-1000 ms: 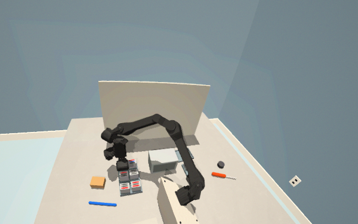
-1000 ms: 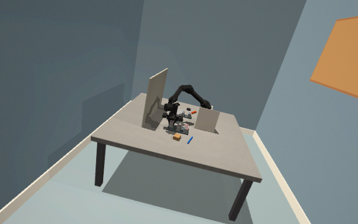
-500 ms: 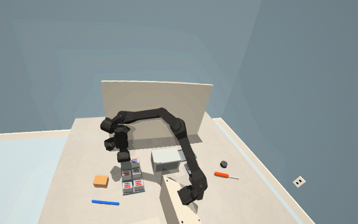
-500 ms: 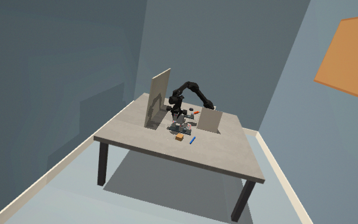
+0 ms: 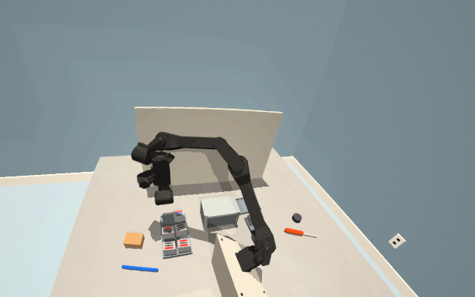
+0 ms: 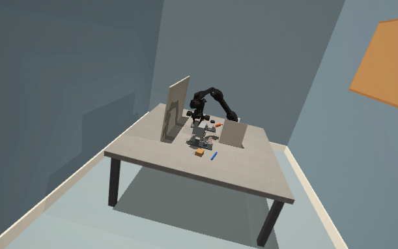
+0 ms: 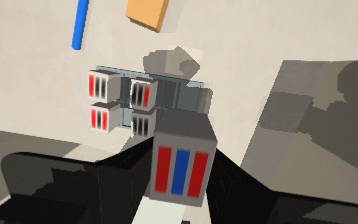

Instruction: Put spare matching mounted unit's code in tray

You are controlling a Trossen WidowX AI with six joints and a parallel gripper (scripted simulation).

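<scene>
The flat grey tray lies 41 cm to the right of my gripper tip and 17 cm below it. Round my gripper tip: grey mounted unit (3 cm behind, 22 cm to the right, 12 cm below); orange block (8 cm behind, 15 cm to the left, 15 cm below); grey spare block (2 cm above).
</scene>
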